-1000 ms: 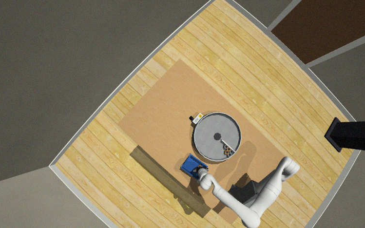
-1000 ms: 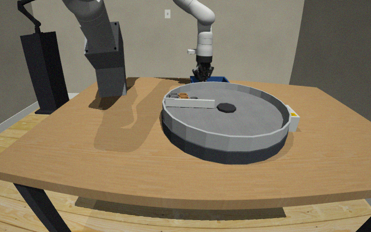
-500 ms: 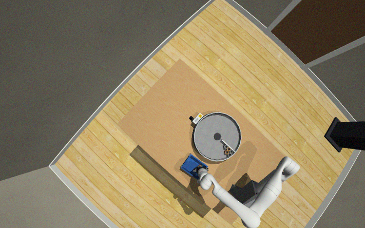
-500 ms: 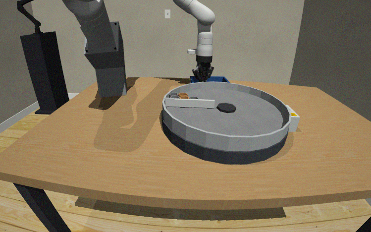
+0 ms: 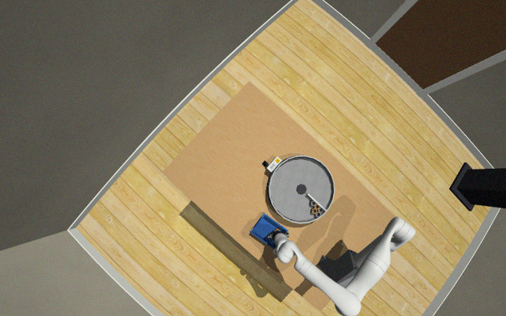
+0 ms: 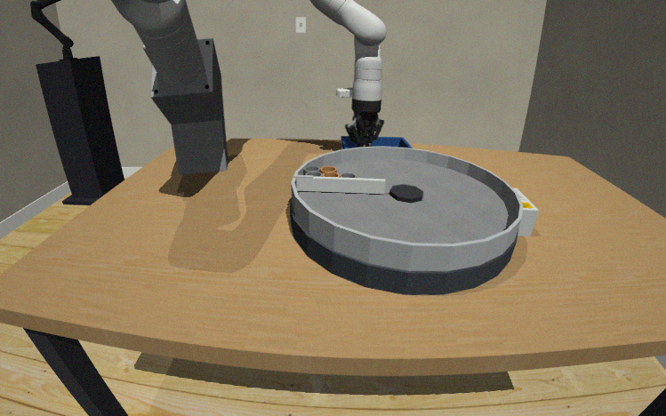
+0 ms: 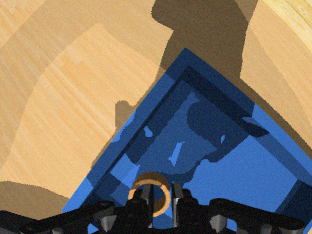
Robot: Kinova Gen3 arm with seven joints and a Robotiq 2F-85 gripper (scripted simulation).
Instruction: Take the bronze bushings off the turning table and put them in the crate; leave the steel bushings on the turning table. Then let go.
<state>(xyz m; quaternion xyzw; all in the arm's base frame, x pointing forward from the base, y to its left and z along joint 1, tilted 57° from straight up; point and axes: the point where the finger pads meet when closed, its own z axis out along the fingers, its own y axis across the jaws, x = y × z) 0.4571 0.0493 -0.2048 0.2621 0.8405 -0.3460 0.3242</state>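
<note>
My hand is 4 cm short of the blue crate, 2 cm to the right of it and 1 cm above it. Also, from my hand: grey turning table (6 cm ahead, 31 cm to the right, 1 cm above).
</note>
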